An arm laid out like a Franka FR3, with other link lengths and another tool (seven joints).
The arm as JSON. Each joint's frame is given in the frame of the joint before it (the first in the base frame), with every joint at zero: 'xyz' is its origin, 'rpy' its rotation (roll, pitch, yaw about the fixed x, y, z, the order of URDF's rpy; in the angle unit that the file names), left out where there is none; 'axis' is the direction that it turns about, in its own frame. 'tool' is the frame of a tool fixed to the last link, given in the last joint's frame.
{
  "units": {
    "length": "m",
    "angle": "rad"
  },
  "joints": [
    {
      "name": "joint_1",
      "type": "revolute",
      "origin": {
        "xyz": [
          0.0,
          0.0,
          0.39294
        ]
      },
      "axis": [
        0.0,
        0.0,
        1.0
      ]
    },
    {
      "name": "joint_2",
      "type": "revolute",
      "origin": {
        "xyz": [
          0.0,
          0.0,
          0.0
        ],
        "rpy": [
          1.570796,
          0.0,
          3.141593
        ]
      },
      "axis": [
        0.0,
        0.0,
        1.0
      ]
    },
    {
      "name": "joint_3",
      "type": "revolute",
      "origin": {
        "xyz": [
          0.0,
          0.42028,
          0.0
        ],
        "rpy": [
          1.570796,
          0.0,
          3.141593
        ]
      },
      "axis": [
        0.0,
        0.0,
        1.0
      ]
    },
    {
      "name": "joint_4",
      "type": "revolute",
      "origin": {
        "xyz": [
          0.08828,
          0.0,
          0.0
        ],
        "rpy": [
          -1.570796,
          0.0,
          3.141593
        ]
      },
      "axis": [
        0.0,
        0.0,
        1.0
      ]
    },
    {
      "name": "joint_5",
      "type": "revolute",
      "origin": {
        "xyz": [
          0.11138,
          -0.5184,
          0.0
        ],
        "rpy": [
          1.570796,
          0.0,
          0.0
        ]
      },
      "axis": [
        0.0,
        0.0,
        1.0
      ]
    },
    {
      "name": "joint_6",
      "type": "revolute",
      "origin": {
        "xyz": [
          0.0,
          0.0,
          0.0
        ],
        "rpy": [
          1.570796,
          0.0,
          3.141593
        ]
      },
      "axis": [
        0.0,
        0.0,
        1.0
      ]
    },
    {
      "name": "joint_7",
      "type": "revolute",
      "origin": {
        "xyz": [
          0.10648,
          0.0,
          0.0
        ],
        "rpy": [
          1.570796,
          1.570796,
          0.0
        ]
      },
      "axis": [
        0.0,
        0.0,
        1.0
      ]
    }
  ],
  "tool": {
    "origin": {
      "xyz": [
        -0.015,
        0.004,
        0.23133
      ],
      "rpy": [
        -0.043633,
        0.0,
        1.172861
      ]
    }
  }
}
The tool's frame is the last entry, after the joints.
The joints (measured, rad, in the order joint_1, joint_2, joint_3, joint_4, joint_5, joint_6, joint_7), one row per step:
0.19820, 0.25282, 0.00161, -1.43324, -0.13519, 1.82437, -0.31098
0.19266, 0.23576, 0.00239, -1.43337, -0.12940, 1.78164, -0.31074
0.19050, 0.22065, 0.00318, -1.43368, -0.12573, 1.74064, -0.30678
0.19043, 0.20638, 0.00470, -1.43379, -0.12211, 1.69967, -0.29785
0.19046, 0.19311, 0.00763, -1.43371, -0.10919, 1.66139, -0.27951
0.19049, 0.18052, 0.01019, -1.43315, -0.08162, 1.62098, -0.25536
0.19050, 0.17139, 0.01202, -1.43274, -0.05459, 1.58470, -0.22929
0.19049, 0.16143, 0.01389, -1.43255, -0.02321, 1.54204, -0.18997
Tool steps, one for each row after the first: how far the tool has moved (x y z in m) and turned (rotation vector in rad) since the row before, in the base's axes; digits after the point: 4 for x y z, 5 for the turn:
-0.0123, -0.0065, 0.0083, 0.00026, 0.02595, -0.01122
-0.0122, -0.0037, 0.0068, -0.00126, 0.02562, -0.01080
-0.0126, -0.0014, 0.0063, -0.00084, 0.02574, -0.01272
-0.0127, 0.0018, 0.0057, 0.00931, 0.02489, -0.02047
-0.0139, 0.0047, 0.0048, 0.02274, 0.02992, -0.02664
-0.0122, 0.0047, 0.0027, 0.02144, 0.02983, -0.02763
-0.0145, 0.0054, 0.0028, 0.02321, 0.03647, -0.03989

